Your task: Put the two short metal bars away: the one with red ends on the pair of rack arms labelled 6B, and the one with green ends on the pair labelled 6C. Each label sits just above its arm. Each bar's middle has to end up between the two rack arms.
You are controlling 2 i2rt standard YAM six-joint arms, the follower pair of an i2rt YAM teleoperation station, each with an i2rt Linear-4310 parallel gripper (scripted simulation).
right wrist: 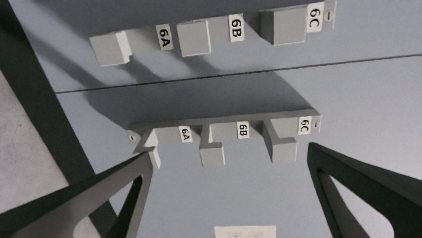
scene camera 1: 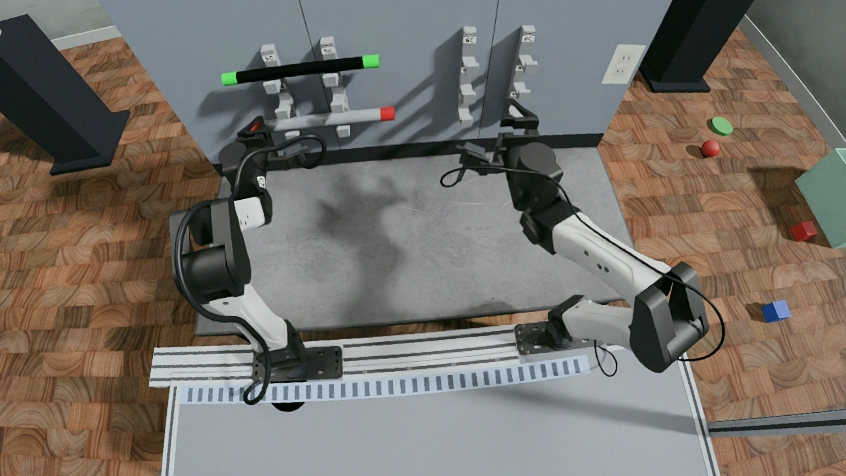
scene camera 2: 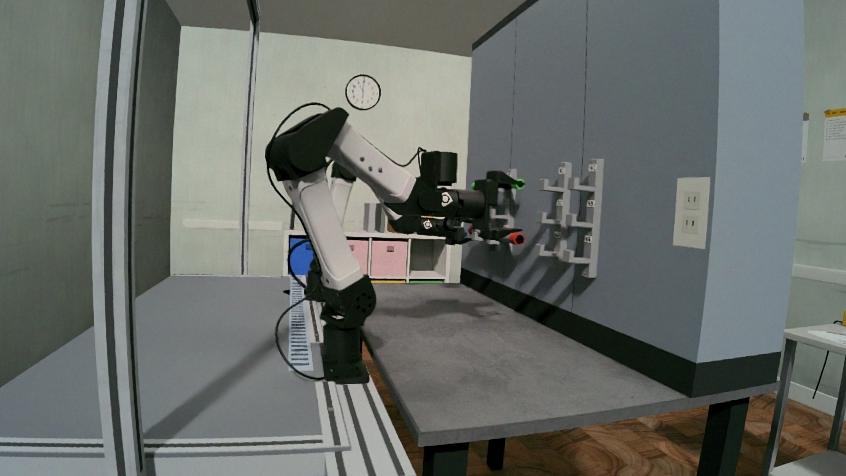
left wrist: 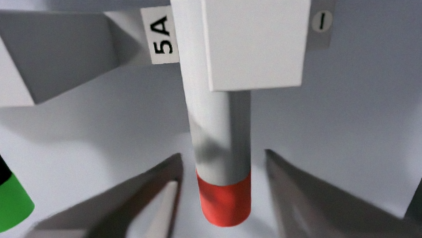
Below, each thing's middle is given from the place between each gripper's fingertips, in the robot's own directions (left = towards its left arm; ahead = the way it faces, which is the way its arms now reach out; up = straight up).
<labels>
Now: the green-ended bar (scene camera 1: pixel 372 61) 15 cm above my left hand and 13 cm to the right of it. Round my left hand: red-ended bar (scene camera 1: pixel 387 113): 14 cm to the right; outlet plate (scene camera 2: pixel 699 184): 85 cm to the right, 9 cm above, 2 cm ahead; rack strip (scene camera 2: pixel 565 169): 47 cm to the right, 7 cm above, 1 cm behind.
Right now the rack strip is 120 mm ahead of my right hand (scene camera 2: pixel 522 206), 60 mm to the left of it and 20 mm below it. Also, from my right hand: red-ended bar (390 mm to the left, 130 mm ahead, 80 mm below); outlet plate (320 mm to the right, 150 mm ahead, 10 mm above); green-ended bar (400 mm to the left, 130 mm ahead, 60 mm above).
</labels>
